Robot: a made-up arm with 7 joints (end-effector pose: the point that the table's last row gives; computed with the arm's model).
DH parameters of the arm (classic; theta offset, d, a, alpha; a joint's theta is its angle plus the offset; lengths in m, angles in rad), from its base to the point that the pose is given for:
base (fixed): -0.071 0 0 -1.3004
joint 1: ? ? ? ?
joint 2: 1.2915 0 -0.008 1.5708
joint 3: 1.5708 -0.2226 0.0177 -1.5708
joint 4: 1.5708 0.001 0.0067 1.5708
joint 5: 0 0.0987 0.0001 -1.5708
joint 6: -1.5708 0 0.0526 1.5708
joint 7: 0 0 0 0
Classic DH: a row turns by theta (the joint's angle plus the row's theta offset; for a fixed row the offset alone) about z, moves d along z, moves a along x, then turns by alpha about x.
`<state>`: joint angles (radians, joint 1 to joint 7).
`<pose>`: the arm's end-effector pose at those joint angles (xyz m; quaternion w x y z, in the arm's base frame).
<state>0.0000 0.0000 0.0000 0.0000 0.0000 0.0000 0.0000</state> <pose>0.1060 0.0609 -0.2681 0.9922 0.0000 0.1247 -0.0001</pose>
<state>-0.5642 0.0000 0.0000 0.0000 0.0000 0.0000 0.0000</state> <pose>0.2360 0.0257 -0.1745 0.9863 -0.0096 -0.1457 -0.0762</pose>
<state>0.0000 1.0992 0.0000 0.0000 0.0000 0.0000 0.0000</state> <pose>0.1390 0.2604 -0.1390 0.8461 0.5183 0.1063 -0.0652</pose>
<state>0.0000 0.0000 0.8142 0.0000 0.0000 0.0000 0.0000</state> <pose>0.0539 0.1835 -0.2548 0.9111 0.0494 0.1145 0.3928</pose>
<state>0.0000 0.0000 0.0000 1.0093 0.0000 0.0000 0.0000</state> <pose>0.0009 0.0610 -0.3702 0.8082 0.0000 0.5889 -0.0001</pose>
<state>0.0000 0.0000 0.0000 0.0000 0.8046 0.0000 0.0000</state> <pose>0.1060 0.0610 -0.2681 0.9130 0.3885 0.1147 -0.0489</pose>
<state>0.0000 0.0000 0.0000 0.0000 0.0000 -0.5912 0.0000</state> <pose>0.1046 0.0609 -0.2375 0.9855 0.0000 -0.1697 -0.0001</pose>
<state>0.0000 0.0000 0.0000 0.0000 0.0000 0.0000 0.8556</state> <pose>0.1060 0.0609 -0.2681 0.9028 0.0517 0.1135 0.4116</pose>
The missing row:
joint 1: -1.3111 0.0488 -0.0183 -1.5708
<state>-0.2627 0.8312 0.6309 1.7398 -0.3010 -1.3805 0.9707</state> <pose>0.0480 0.3271 -0.2004 0.5391 0.2464 -0.1707 0.7871</pose>
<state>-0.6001 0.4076 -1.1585 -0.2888 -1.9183 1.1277 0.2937</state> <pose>0.0823 -0.0084 -0.2041 0.3734 -0.1002 0.6700 -0.6337</pose>
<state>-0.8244 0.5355 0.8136 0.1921 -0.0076 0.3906 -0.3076</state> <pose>0.2460 0.2546 -0.0888 0.9745 0.0177 -0.0949 0.2026</pose>
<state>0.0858 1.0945 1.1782 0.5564 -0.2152 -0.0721 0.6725</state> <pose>0.0361 0.3894 -0.0316 0.5777 0.2839 -0.1404 0.7523</pose>
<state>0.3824 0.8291 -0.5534 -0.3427 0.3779 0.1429 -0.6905</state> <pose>-0.0049 0.1478 -0.2262 0.6246 0.3175 0.3645 -0.6134</pose>
